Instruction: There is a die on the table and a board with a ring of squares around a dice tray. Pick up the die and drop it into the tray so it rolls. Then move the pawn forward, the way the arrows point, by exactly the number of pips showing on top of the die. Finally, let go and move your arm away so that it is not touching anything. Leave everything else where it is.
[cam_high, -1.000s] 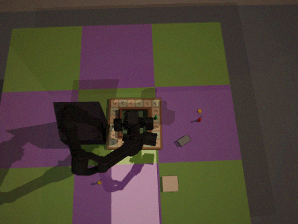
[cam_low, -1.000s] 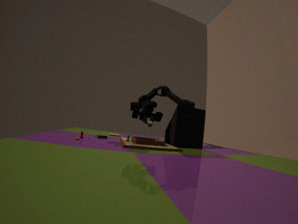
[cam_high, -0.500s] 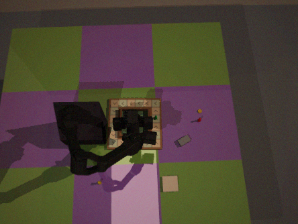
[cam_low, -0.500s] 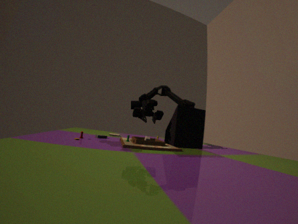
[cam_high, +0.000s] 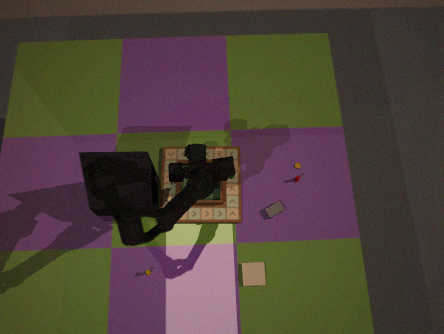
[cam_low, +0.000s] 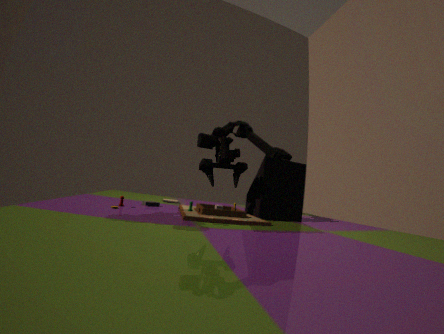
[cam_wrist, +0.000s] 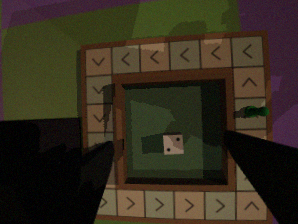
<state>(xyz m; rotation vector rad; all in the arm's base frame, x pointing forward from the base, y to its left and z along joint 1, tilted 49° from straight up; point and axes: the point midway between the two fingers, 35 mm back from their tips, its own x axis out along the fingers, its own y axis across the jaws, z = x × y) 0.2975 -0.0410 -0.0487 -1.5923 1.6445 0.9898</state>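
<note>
The green pawn lies 12 cm ahead of my gripper tip, 2 cm to the left of it and 8 cm below it. Round my gripper tip: green dice tray: 1 cm ahead, 1 cm to the right, 10 cm below; then grey block: 27 cm ahead, 10 cm to the right, 10 cm below; then red pawn: 36 cm ahead, 2 cm to the left, 10 cm below.
</note>
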